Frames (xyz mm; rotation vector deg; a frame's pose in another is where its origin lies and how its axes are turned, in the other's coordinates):
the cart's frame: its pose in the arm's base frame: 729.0 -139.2 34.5 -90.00 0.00 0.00
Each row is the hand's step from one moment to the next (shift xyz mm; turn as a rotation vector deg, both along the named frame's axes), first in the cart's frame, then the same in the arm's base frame.
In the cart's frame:
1: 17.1 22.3 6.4 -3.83 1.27 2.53
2: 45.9 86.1 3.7 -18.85 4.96 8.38
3: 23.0 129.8 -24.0 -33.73 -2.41 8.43
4: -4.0 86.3 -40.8 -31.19 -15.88 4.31
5: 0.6 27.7 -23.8 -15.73 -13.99 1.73
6: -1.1 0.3 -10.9 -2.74 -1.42 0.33
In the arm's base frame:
1: 17.1 6.4 -22.3 -3.83 2.53 -1.27
2: 45.9 3.7 -86.1 -18.85 8.38 -4.96
3: 23.0 -24.0 -129.8 -33.73 8.43 2.41
4: -4.0 -40.8 -86.3 -31.19 4.31 15.88
5: 0.6 -23.8 -27.7 -15.73 1.73 13.99
6: -1.1 -10.9 -0.3 -2.74 0.33 1.42

